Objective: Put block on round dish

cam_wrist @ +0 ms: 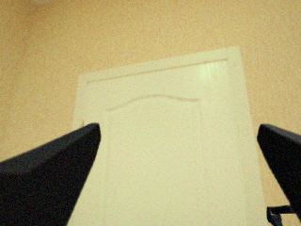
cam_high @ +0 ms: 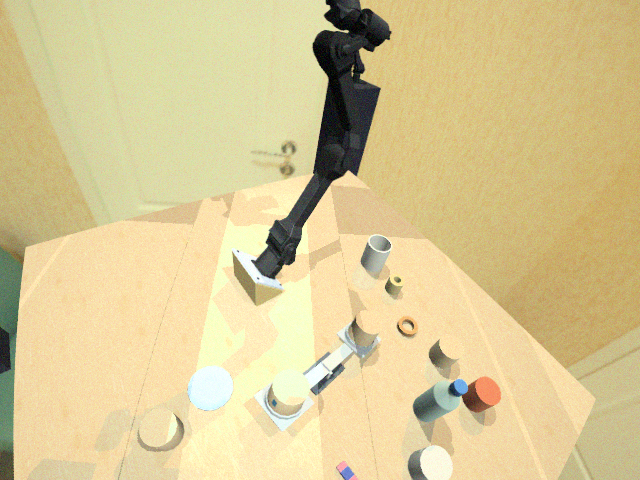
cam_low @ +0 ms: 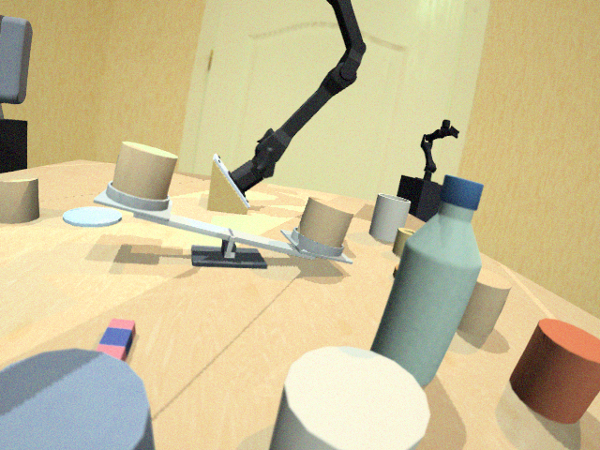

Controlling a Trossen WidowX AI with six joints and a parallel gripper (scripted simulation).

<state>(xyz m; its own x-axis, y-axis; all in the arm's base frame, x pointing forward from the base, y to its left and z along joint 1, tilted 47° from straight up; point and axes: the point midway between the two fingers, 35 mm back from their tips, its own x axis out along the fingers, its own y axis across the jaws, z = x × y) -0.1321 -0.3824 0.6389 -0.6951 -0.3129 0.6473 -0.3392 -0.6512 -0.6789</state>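
The teal block is 450 mm ahead of my gripper tip, 110 mm to the right of it and 750 mm below it. Also, from my gripper tip: teal bottle: 690 mm ahead, 100 mm to the right, 680 mm below; then round light-blue dish: 350 mm ahead, 480 mm to the right, 790 mm below; then small balance: 470 mm ahead, 240 mm to the right, 770 mm below.
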